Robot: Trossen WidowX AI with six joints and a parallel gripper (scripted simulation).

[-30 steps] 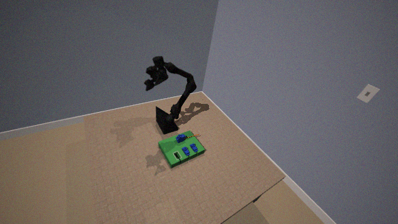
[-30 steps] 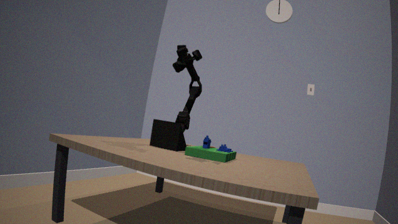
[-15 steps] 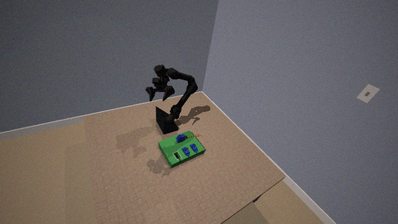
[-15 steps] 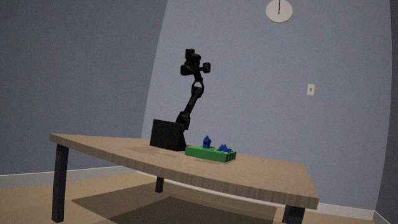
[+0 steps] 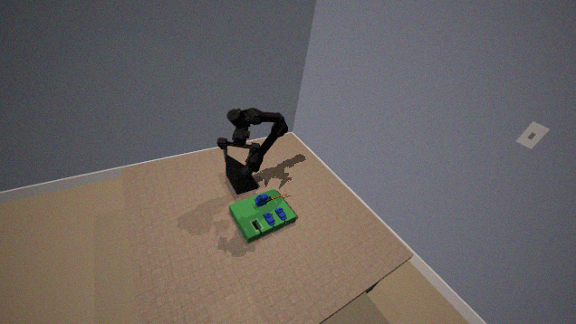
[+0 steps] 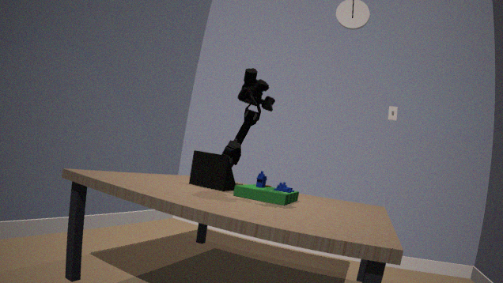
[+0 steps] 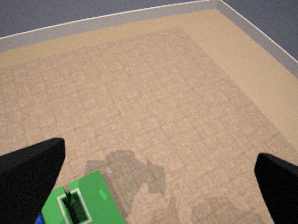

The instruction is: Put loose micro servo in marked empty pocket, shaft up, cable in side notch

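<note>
Right now the green deck is 390 mm below my gripper tip, 140 mm to the left of it and 20 mm behind it.
</note>
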